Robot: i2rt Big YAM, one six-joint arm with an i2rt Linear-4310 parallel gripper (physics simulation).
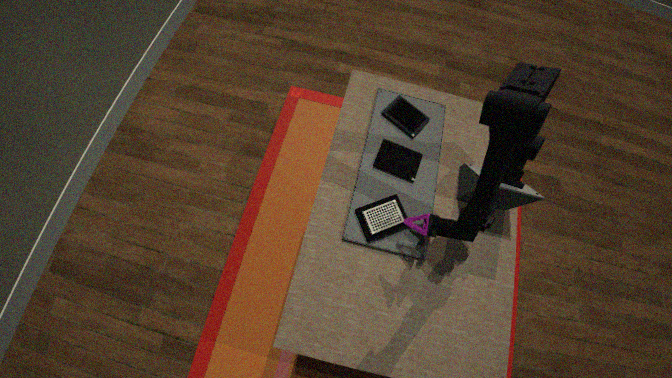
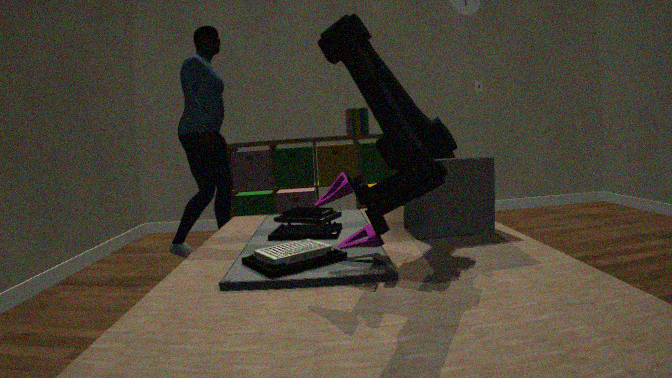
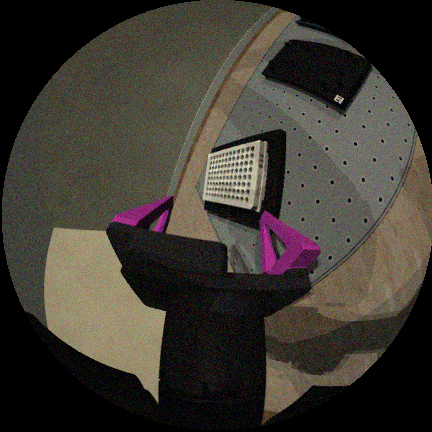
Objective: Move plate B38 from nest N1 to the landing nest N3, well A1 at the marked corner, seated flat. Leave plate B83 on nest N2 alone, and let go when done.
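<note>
A white well plate [image 1: 384, 217] [image 2: 295, 250] [image 3: 232, 175] sits on a black nest [image 1: 371, 208] [image 2: 300, 265] [image 3: 276, 170] at the near end of the grey board. A black middle nest [image 1: 398, 161] [image 2: 300, 231] [image 3: 317, 72] and a raised black far nest [image 1: 406, 116] [image 2: 307, 215] stand beyond. I cannot read plate or nest names, nor tell whether a dark plate lies on either. My gripper [image 1: 405, 221] [image 2: 328, 226] [image 3: 218, 207] is open and empty, its magenta fingers spread at the side of the white plate, one tip higher than the other.
The grey perforated board [image 1: 425, 175] [image 3: 325, 175] lies on the wooden table [image 1: 325, 280] [image 2: 210, 330]. A grey block [image 2: 465, 200] stands by the arm at the right. A person [image 2: 202, 100] and a shelf unit with coloured bins are behind the table.
</note>
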